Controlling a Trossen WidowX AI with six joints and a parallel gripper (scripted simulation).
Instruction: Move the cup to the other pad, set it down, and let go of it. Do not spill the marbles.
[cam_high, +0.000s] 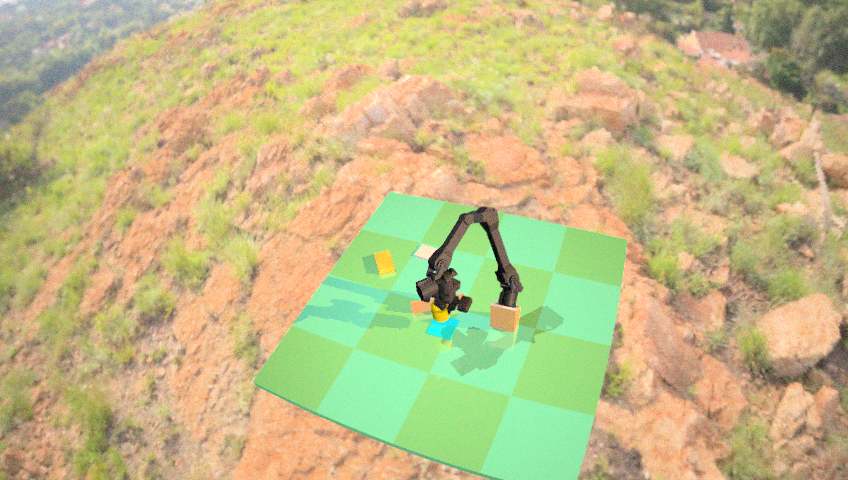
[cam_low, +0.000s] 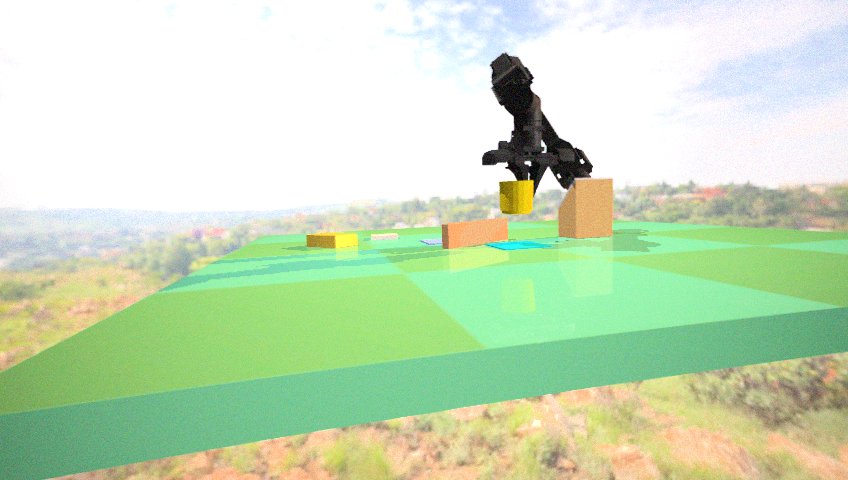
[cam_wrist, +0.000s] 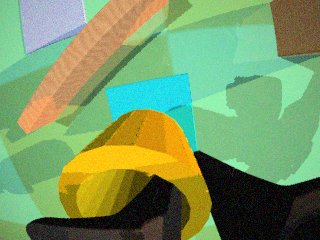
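My gripper tip is 3 cm short of the cyan pad and 11 cm above it. From my gripper tip the other things lie so: lilac pad (12 cm ahead, 19 cm to the right, 11 cm below); then yellow cup (2 cm ahead); then orange bar (8 cm ahead, 10 cm to the right, 8 cm below).
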